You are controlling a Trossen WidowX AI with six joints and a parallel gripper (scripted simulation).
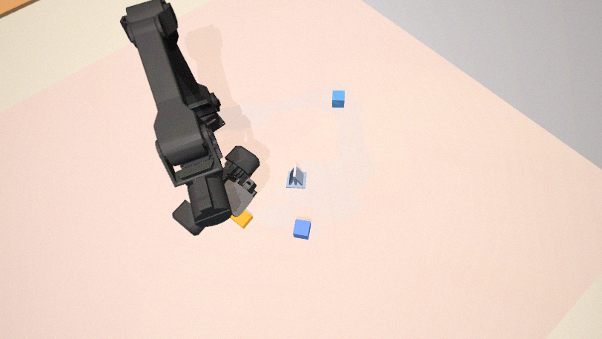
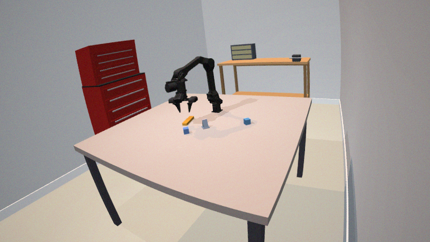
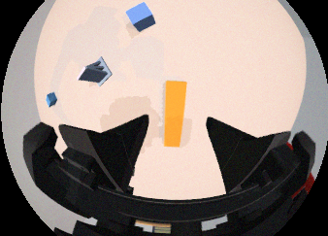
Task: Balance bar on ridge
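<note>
Now: the bar 7 cm below my gripper tip, 3 cm behind it and 1 cm to the right of it.
</note>
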